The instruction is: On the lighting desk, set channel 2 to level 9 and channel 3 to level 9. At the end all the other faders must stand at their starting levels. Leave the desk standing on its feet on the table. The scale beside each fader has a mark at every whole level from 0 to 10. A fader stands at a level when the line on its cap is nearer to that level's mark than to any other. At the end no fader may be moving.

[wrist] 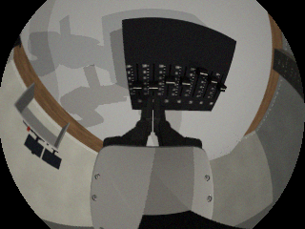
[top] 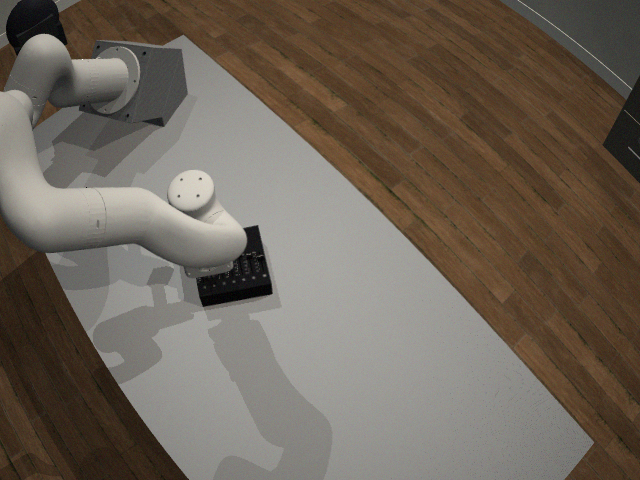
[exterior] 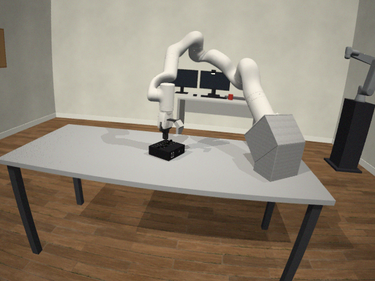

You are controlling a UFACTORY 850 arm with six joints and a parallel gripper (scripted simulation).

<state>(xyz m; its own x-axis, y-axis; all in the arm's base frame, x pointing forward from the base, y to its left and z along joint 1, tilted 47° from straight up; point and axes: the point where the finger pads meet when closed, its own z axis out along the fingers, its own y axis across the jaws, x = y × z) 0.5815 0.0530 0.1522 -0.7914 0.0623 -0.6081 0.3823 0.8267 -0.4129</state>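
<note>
Now: the fader cap 30 mm below my hand, 20 mm behind it and 10 mm to the left of it.
</note>
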